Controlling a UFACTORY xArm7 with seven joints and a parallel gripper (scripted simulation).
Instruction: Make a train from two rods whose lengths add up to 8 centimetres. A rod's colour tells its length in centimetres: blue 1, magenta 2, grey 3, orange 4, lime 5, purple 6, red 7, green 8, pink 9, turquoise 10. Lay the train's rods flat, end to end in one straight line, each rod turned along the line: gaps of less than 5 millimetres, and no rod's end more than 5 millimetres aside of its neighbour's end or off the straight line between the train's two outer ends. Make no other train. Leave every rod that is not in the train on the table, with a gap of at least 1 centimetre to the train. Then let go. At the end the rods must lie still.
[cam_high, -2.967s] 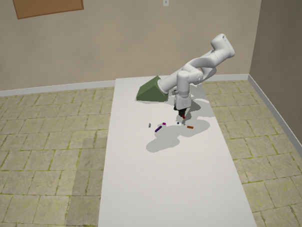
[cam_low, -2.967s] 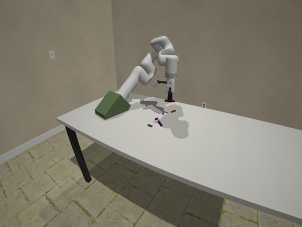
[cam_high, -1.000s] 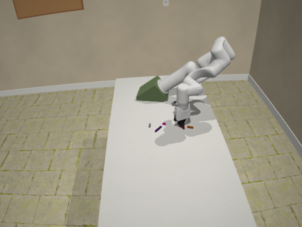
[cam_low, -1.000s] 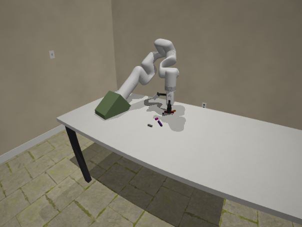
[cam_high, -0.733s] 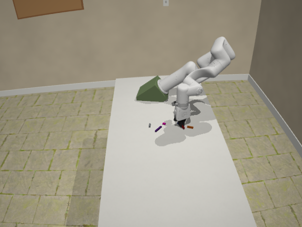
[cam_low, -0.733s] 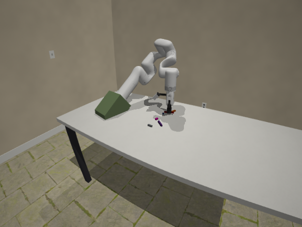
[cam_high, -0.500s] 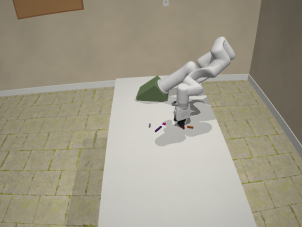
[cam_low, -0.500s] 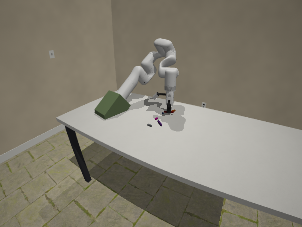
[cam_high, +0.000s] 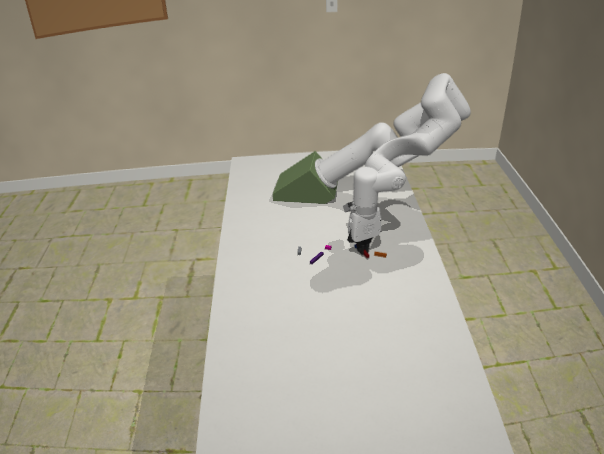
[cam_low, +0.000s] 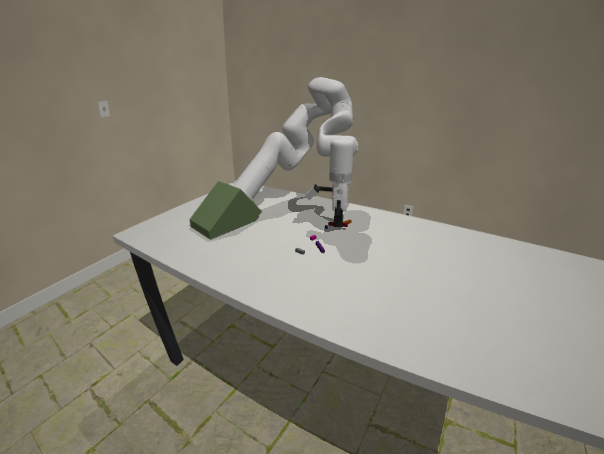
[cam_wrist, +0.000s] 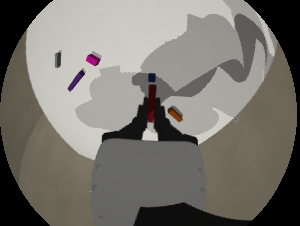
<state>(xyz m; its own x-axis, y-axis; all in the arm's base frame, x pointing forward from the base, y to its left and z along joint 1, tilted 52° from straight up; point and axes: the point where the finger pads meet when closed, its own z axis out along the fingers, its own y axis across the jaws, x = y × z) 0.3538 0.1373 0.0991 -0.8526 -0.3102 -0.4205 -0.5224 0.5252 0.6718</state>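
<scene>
My gripper is now 2 cm above the red rod. Also, from my hand: magenta rod (12 cm to the right, 3 cm below, 2 cm behind); then orange rod (6 cm to the left, 3 cm below); then blue rod (4 cm behind, 3 cm below, 2 cm to the right).
</scene>
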